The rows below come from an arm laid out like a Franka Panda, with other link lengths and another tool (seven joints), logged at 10 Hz.
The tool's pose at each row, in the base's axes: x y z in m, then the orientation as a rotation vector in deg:
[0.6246 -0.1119 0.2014 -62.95 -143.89 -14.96]
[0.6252 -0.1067 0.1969 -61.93 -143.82 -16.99]
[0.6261 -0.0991 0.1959 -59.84 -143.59 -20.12]
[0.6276 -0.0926 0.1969 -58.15 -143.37 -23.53]
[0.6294 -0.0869 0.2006 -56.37 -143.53 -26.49]
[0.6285 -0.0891 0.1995 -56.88 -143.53 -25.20]
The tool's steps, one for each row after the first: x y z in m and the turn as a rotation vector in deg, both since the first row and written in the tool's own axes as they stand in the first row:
[0.0012 0.0039 0.0056 -1.07 0.85 -0.89]
[0.0053 0.0097 0.0087 -2.58 2.41 -2.55]
[0.0091 0.0152 0.0094 -4.43 3.80 -4.02]
[0.0133 0.0204 0.0074 -6.07 4.76 -5.61]
[0.0120 0.0183 0.0079 -5.30 4.38 -5.11]

